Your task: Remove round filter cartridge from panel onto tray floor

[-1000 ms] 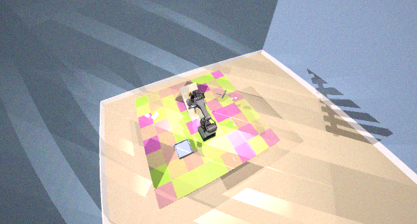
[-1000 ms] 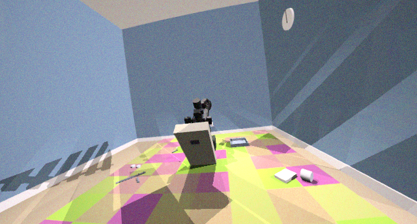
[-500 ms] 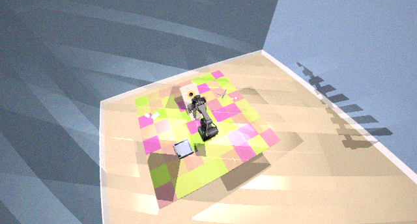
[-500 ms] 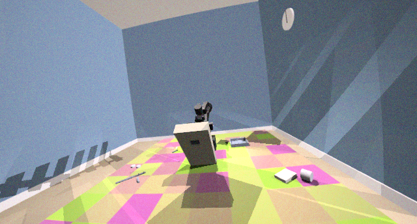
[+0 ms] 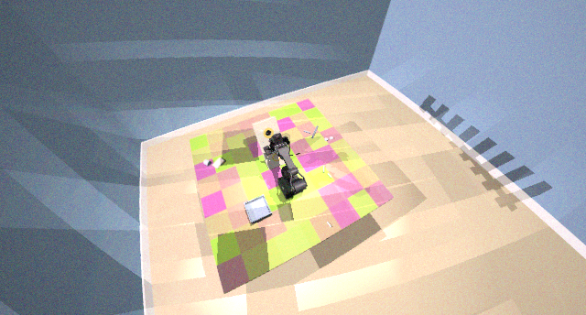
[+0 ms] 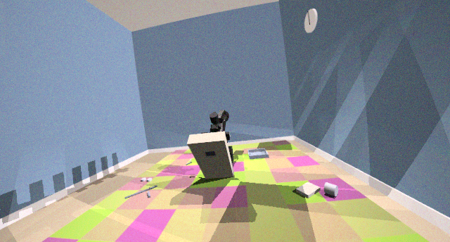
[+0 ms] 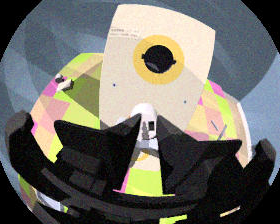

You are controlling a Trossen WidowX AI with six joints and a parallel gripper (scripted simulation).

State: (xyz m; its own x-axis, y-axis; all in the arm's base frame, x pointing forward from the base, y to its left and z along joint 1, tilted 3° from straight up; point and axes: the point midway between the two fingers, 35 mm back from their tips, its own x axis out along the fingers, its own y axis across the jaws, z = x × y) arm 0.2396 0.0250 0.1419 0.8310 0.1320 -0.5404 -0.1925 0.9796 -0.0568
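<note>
The round cartridge lies 1 cm ahead of my gripper tip and 3 cm below it. Also, from my gripper tip: service panel 5 cm ahead, 1 cm to the left, 5 cm below; beige block 11 cm ahead, 47 cm to the left, 20 cm below; grey tray 38 cm behind, 24 cm to the left, 20 cm below.
</note>
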